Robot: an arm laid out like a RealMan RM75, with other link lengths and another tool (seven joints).
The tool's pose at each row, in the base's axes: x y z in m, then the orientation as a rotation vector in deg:
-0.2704 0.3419 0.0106 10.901 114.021 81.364
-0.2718 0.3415 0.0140 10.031 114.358 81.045
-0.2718 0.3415 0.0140 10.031 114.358 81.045
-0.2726 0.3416 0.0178 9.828 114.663 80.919
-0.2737 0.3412 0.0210 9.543 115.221 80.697
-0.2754 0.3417 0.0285 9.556 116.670 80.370
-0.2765 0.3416 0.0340 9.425 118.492 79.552
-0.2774 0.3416 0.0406 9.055 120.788 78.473
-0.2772 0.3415 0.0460 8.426 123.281 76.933
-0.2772 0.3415 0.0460 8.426 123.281 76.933
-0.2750 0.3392 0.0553 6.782 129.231 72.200
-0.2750 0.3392 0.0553 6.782 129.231 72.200
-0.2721 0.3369 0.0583 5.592 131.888 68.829
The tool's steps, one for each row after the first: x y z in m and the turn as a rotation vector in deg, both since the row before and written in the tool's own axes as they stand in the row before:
-0.0006 0.0032 -0.0018 0.104 0.448 -0.601
0.0000 0.0000 0.0000 0.000 0.000 0.000
-0.0010 0.0036 -0.0011 0.157 0.254 -0.099
-0.0008 0.0029 -0.0016 0.305 0.437 -0.121
-0.0018 0.0072 -0.0021 0.843 0.958 0.281
-0.0016 0.0050 -0.0019 1.244 1.105 0.073
-0.0021 0.0059 -0.0021 1.532 1.462 -0.039
-0.0025 0.0046 -0.0015 1.808 1.546 -0.327
0.0000 0.0000 0.0000 0.000 0.000 0.000
-0.0066 0.0063 -0.0036 4.840 3.469 -1.194
0.0000 0.0000 0.0000 0.000 0.000 0.000
-0.0045 0.0006 -0.0015 2.803 1.320 -1.246

